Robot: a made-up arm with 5 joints.
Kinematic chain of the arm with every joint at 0, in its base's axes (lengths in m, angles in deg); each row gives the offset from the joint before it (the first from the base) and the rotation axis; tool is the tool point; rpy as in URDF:
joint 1: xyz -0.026 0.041 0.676 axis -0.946 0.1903 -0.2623
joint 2: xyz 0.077 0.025 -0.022 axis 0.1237 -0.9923 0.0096
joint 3: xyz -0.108 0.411 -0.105 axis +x
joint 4: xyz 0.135 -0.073 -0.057 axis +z
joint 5: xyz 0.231 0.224 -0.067 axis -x
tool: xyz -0.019 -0.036 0.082 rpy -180 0 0
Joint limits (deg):
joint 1: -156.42..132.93
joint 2: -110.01..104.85
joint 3: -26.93..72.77
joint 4: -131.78..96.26
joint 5: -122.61..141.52
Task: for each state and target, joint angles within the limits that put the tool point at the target. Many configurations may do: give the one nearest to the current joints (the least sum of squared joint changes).
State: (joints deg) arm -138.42 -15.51 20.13 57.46 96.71
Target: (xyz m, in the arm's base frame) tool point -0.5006 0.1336 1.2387
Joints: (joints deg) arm -103.06 -22.95 -2.59 57.74 112.29
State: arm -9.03 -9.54 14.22 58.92 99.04
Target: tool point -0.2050 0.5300 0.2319
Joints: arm 26.05 -14.30 -6.54 78.81 111.39
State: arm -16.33 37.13 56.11 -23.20 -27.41
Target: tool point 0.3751 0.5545 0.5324
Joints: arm -1.09 15.52 72.77 -39.15 -50.78
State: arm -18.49 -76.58 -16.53 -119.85 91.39
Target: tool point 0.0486 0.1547 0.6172
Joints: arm -55.86 -82.46 -19.87 -131.06 73.55
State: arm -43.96 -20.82 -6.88 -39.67 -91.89
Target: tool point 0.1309 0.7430 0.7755
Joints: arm -38.13 -14.95 24.72 -5.15 -122.61
